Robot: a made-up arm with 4 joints.
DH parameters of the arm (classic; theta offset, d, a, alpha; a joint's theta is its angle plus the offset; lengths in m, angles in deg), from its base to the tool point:
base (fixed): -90 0.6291 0.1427 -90
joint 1: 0 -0.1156 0.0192 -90
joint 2: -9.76 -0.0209 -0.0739 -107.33
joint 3: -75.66 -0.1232 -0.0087 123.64
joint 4: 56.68 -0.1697 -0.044 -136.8
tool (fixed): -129.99 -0.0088 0 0
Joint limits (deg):
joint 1: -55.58..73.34
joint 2: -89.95..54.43
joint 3: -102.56..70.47
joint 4: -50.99..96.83
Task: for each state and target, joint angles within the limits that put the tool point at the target. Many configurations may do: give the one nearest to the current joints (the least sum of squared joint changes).
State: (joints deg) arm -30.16 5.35 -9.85 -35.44
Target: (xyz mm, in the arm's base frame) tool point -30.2 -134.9 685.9
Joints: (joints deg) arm -54.91 -31.64 -22.24 -50.99
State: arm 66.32 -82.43 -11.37 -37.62
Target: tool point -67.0 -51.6 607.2
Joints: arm 69.41 -82.72 -66.77 -14.10
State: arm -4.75 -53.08 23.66 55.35
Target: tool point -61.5 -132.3 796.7
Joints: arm 25.61 -37.86 59.79 39.66
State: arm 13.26 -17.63 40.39 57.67
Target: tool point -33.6 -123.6 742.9
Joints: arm 5.60 -40.87 40.87 70.06
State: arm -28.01 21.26 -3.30 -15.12
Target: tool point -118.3 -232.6 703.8
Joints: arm -33.73 43.79 -28.99 -32.55
